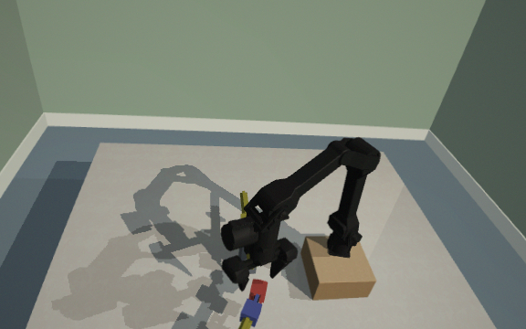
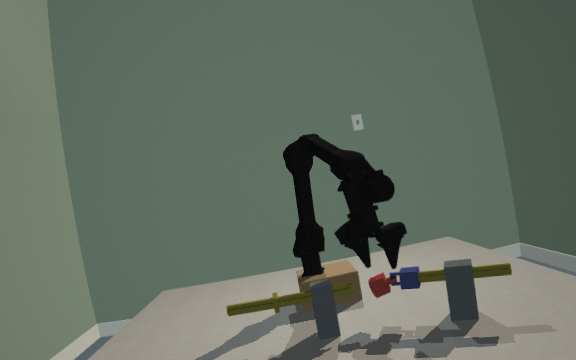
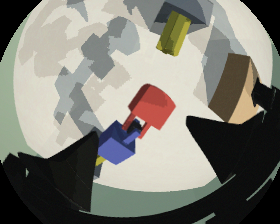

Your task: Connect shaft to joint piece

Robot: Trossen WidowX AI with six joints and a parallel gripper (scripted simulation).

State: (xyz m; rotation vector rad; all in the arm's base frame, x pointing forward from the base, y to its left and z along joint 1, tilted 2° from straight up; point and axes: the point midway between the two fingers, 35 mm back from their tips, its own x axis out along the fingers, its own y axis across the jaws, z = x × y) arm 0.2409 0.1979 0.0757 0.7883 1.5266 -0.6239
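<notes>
Right now the red square joint piece is 1 cm behind my gripper tip, 1 cm to the right of it and 4 cm below it.
</notes>
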